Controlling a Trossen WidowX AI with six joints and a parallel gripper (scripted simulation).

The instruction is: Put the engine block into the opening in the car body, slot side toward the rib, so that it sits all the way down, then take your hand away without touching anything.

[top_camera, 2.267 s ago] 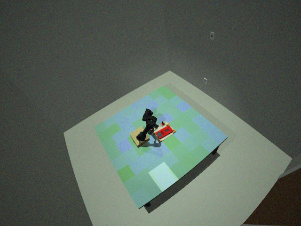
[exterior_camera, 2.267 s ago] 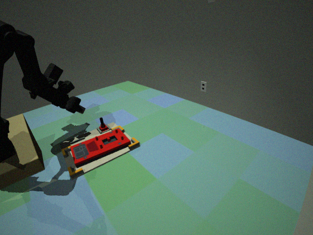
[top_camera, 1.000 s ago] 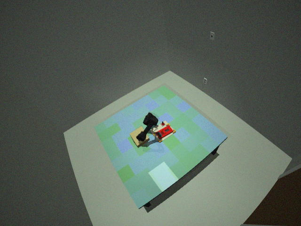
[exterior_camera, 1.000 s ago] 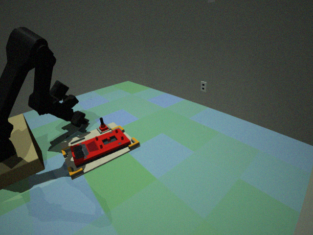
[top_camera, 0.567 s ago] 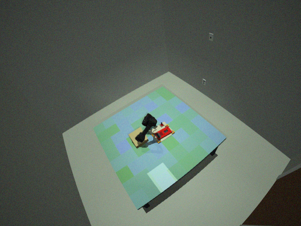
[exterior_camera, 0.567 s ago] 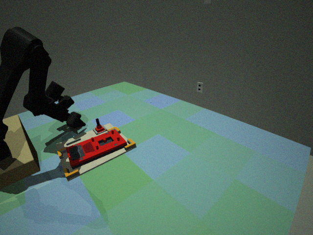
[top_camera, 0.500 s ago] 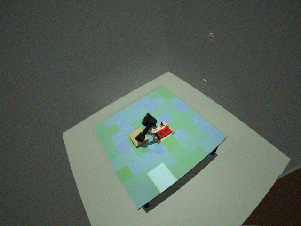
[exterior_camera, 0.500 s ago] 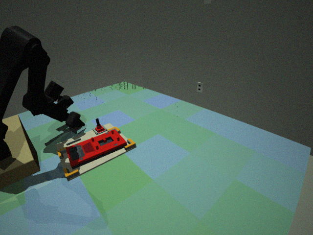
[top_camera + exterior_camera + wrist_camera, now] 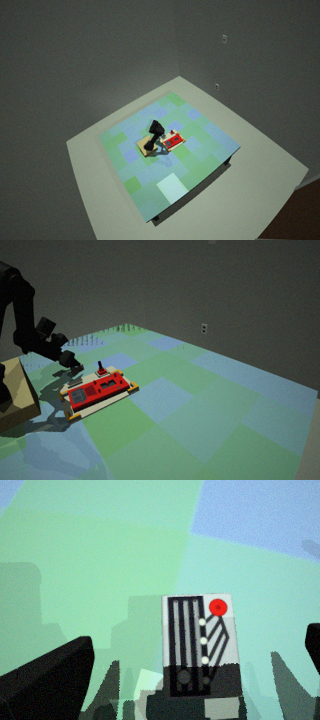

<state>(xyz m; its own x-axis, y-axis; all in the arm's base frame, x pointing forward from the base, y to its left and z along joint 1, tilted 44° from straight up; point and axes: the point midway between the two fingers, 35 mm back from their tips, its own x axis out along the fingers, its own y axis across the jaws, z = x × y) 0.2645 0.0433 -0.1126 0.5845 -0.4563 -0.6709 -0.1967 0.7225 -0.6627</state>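
Now: the engine block 30 mm below my gripper tip.
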